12 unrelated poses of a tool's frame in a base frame.
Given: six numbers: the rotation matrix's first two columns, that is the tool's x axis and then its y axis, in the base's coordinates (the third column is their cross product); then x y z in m.
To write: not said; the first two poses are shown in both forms.
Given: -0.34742, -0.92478, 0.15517, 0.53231, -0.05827, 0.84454, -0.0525, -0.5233, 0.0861
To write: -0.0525, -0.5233, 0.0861, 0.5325, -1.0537, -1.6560
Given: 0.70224, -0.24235, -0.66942, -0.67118, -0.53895, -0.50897, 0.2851, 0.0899, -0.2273
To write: 0.2851, 0.0899, -0.2273, -2.1154, 0.6946, 0.6895
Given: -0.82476, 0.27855, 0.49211, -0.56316, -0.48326, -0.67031, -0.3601, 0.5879, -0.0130
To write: -0.3601, 0.5879, -0.0130, 0.4373, -1.2078, 2.3052
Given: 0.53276, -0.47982, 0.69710, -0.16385, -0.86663, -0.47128, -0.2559, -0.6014, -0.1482
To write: -0.2559, -0.6014, -0.1482, -2.4260, 0.5312, -1.2604
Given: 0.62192, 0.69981, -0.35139, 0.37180, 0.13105, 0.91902, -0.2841, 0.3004, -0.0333
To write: -0.2841, 0.3004, -0.0333, 1.4811, 0.9507, 0.2997
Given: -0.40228, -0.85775, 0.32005, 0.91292, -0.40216, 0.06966, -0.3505, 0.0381, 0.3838
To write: -0.3505, 0.0381, 0.3838, -0.2796, -0.2802, -1.9758
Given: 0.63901, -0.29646, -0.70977, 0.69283, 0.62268, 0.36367, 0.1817, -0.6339, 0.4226
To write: 0.1817, -0.6339, 0.4226, 0.6778, 0.6504, -0.6164
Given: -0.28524, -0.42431, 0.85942, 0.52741, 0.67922, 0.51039, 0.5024, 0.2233, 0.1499
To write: 0.5024, 0.2233, 0.1499, -0.0860, -1.6144, -0.9257
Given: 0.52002, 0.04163, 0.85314, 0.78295, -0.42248, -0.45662, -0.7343, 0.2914, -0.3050
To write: -0.7343, 0.2914, -0.3050, -1.8236, -0.6851, -0.9925
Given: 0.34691, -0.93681, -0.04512, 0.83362, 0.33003, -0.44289, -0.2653, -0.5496, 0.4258
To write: -0.2653, -0.5496, 0.4258, -0.3735, 0.3174, -1.1830
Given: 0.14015, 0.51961, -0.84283, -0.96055, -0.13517, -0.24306, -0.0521, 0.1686, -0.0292
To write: -0.0521, 0.1686, -0.0292, -1.0297, 0.5710, 1.4025
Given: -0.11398, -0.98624, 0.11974, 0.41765, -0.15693, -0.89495, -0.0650, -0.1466, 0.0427
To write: -0.0650, -0.1466, 0.0427, -0.9314, 0.8637, -1.5511
